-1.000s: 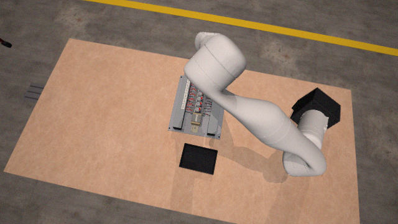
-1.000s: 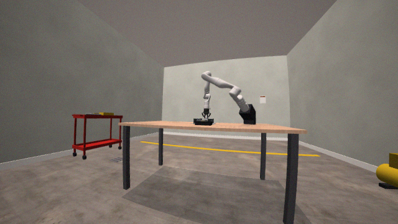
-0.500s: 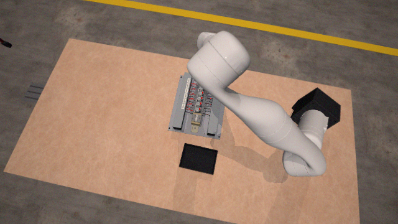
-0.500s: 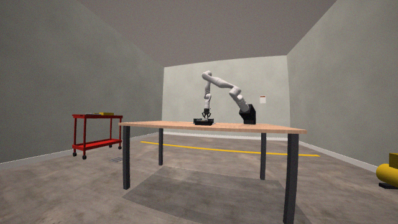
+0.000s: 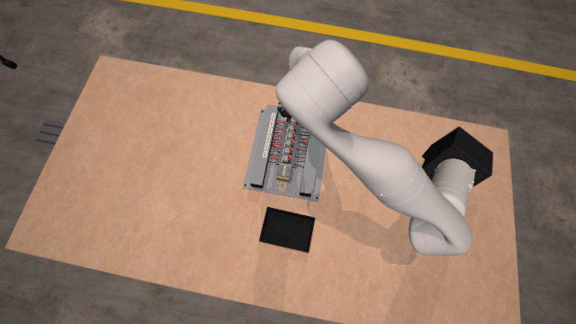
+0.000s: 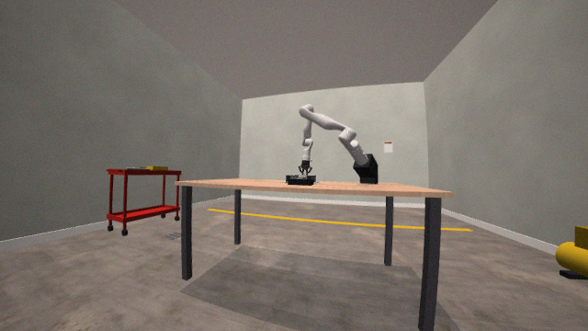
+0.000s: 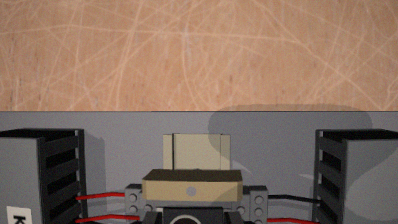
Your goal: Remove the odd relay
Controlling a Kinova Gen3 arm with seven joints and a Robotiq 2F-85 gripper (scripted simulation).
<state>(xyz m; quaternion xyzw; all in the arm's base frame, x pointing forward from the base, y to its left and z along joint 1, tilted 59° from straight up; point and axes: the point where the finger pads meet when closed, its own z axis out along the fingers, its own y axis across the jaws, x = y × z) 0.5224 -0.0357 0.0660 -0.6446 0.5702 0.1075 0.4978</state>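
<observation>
Now: hand 10 mm above the dark relay. The rest, counted from my hand: grey relay panel (100 mm to the left, 30 mm below, 30 mm behind); black parts tray (340 mm to the left, 170 mm behind, 40 mm below).
</observation>
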